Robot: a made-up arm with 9 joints. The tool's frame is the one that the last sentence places.
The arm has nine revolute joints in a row. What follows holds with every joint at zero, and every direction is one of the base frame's. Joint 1 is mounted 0.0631 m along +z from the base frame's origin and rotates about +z. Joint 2 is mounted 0.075 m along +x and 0.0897 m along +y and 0.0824 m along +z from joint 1 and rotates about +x. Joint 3 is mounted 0.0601 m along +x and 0.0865 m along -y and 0.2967 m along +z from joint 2 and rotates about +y. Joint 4 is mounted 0.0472 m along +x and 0.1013 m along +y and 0.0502 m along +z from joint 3 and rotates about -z. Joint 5 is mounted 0.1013 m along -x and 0.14 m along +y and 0.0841 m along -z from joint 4 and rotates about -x. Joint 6 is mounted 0.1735 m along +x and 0.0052 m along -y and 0.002 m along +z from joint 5 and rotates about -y. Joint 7 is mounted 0.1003 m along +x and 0.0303 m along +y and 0.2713 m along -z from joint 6 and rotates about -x. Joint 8 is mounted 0.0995 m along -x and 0.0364 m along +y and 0.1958 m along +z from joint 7 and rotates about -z. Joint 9 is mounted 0.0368 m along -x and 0.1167 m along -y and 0.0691 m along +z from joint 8 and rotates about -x. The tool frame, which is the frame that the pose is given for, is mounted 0.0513 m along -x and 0.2 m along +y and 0.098 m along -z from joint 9; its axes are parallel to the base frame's.
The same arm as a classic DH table. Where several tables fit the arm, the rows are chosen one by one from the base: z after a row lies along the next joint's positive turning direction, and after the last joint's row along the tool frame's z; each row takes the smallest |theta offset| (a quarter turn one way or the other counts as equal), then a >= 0, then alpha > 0; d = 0 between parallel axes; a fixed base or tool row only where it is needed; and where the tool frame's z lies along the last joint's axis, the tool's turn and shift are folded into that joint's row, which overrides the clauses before.
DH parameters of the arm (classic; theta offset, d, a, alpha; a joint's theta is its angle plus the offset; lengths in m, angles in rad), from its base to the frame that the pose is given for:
joint 1: 1.5708 0.1455 0.0897 1.5708
joint 2: 1.5708 0.1351 0.2967 1.5708
joint 3: 1.5708 0.0148 0.0472 -1.5708
joint 4: -1.5708 0.0339 0.14 1.5708
joint 5: -1.5708 -0.0722 0.002 1.5708
joint 6: 0 -0.0251 -0.2713 -1.5708
joint 7: 1.5708 -0.0008 0.0364 -1.5708
joint 8: 0 -0.2649 -0.1167 1.5708
joint 9: 0 0.0881 0.2 1.5708
tool (fixed): -1.5708 -0.098 0 0

